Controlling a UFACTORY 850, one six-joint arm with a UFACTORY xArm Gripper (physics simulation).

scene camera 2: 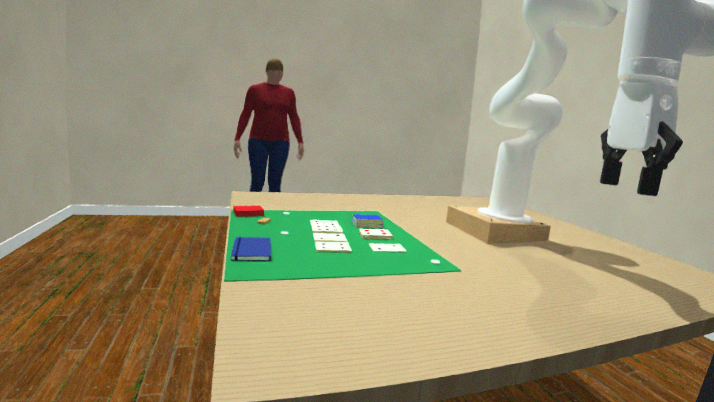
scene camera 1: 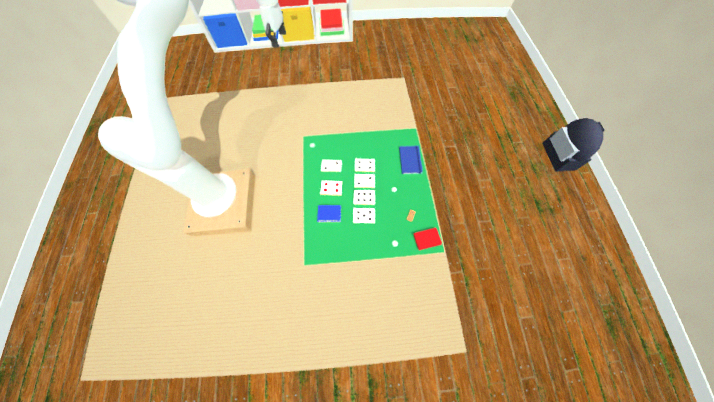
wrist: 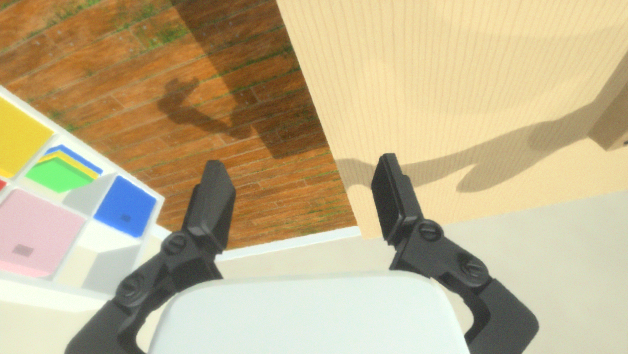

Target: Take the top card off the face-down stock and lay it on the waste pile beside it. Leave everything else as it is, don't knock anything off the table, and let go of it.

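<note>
The face-down stock [scene camera 1: 329, 213] [scene camera 2: 368, 218] is a blue-backed stack on the green mat [scene camera 1: 350, 245] [scene camera 2: 300, 265], on its side toward the arm's base. The waste pile [scene camera 1: 331, 188] [scene camera 2: 376, 233] lies beside it, a short stack with a red four-pip card face up. Another white card [scene camera 1: 331, 165] [scene camera 2: 387, 247] with black pips lies beyond the waste pile. My gripper [scene camera 1: 278, 38] [scene camera 2: 629, 186] [wrist: 303, 172] is open and empty, high up and well away from the stock. The cards do not show in the wrist view.
A column of several face-up cards [scene camera 1: 364, 197] [scene camera 2: 332, 246] lies beside the piles. A blue notebook [scene camera 1: 410, 160] [scene camera 2: 252, 249], a red box [scene camera 1: 427, 239] [scene camera 2: 248, 211], a small orange object [scene camera 1: 411, 215] [scene camera 2: 264, 220] and white discs are on the mat. A person [scene camera 2: 270, 115] stands beyond the table.
</note>
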